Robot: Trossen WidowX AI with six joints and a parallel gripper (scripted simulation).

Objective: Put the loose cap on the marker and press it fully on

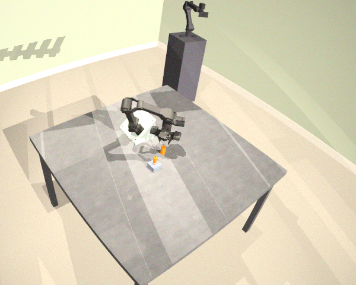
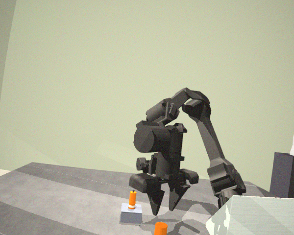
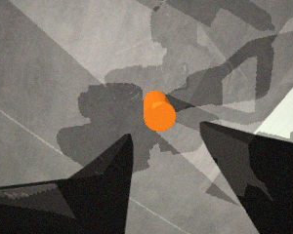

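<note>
My gripper tip is now 6 cm above the orange cap. Also, from my gripper tip: orange marker: 9 cm ahead, 12 cm to the right, 1 cm below; then grey holder block: 9 cm ahead, 12 cm to the right, 7 cm below.
</note>
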